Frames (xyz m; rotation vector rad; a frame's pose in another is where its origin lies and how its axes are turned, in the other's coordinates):
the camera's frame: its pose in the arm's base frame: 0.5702 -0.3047 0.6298 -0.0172 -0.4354 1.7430
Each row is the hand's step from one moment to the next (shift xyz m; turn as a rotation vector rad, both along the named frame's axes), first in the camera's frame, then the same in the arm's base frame.
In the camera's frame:
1: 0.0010 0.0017 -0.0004 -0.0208 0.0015 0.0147
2: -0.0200 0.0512 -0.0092 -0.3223 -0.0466 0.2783
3: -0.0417 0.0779 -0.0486 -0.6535 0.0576 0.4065
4: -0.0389 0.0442 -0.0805 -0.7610 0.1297 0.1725
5: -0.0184 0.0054 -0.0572 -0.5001 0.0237 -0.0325
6: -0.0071 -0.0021 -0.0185 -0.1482 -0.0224 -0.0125
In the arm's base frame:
1: -0.0017 0.0008 -0.0007 -0.0004 -0.0240 0.0085
2: -0.0415 -0.0242 -0.0282 0.0472 -0.3761 0.1996
3: -0.0521 -0.0379 -0.0776 -0.0087 -0.7417 0.2132
4: -0.0130 -0.0212 -0.0966 0.0054 -0.7894 -0.0495
5: 0.0132 -0.0023 -0.0588 0.0976 -0.4688 -0.1496
6: 0.0081 -0.0013 -0.0181 0.0574 -0.1337 -0.0383

